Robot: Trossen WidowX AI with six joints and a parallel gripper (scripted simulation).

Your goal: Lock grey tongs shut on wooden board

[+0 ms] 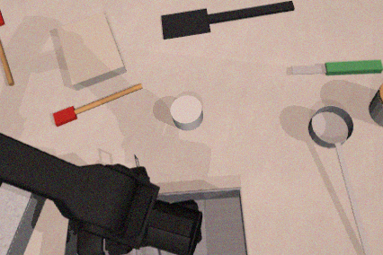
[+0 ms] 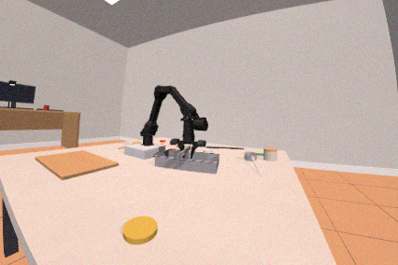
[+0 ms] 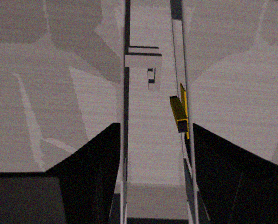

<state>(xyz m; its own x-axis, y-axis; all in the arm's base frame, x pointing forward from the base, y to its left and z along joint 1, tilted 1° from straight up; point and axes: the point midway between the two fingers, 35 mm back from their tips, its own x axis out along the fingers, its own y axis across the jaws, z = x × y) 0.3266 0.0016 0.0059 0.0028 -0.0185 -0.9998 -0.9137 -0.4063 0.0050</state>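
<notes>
My gripper tip is 2 cm short of the grey roasting tin and 1 cm to the left of it. Also, from my gripper tip: yellow slider (4 cm above, 3 cm to the left, 1 cm behind); then red-headed brush (24 cm behind, 22 cm to the left, 2 cm below); then white puck (26 cm to the left, 2 cm behind, 1 cm below).
</notes>
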